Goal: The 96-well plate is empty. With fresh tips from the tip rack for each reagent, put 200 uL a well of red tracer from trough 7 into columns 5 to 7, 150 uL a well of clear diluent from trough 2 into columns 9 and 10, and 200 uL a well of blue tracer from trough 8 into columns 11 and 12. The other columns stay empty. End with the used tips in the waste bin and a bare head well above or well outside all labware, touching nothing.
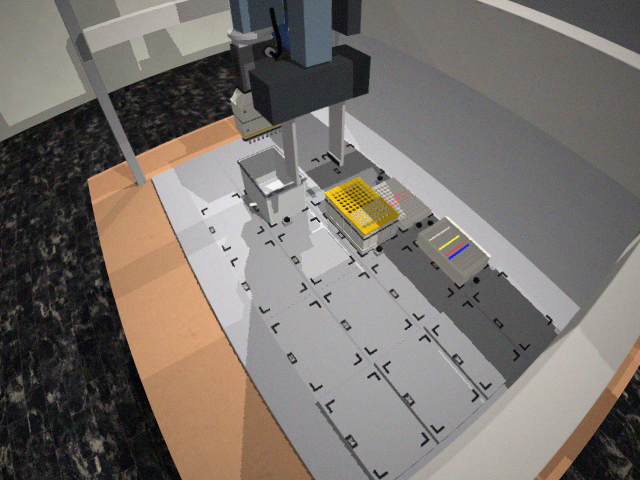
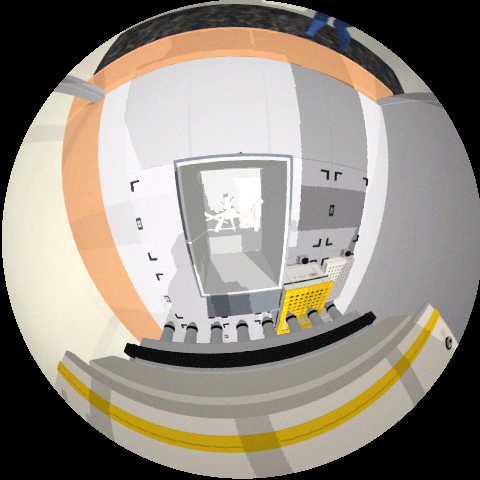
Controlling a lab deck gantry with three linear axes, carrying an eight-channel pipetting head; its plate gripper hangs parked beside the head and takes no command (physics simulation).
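Observation:
The pipetting head (image 1: 251, 119) hangs high by the waste bin (image 1: 283, 205) (image 2: 243, 305). Its eight nozzles (image 1: 264, 136) (image 2: 242, 328) are bare. White used tips (image 2: 229, 214) lie heaped in the bin. A small white piece (image 1: 252, 204) shows at the bin's left side. The parked plate gripper (image 1: 314, 170) is open and empty, its paddles apart. The yellow tip rack (image 1: 360, 204) (image 2: 327, 286) has dark holes at one end and paler positions at the other. The 96-well plate (image 1: 419, 210) (image 2: 344, 262) shows red in some middle columns. The trough rack (image 1: 438, 259) shows white, yellow, red and blue lines.
The tip rack stands between bin and plate; the trough rack is beyond the plate toward the right. Black knobs (image 1: 286, 220) (image 2: 305, 260) stand beside the labware. A grey wall (image 1: 465, 134) runs along the right and a grey post (image 1: 111, 116) stands at the left.

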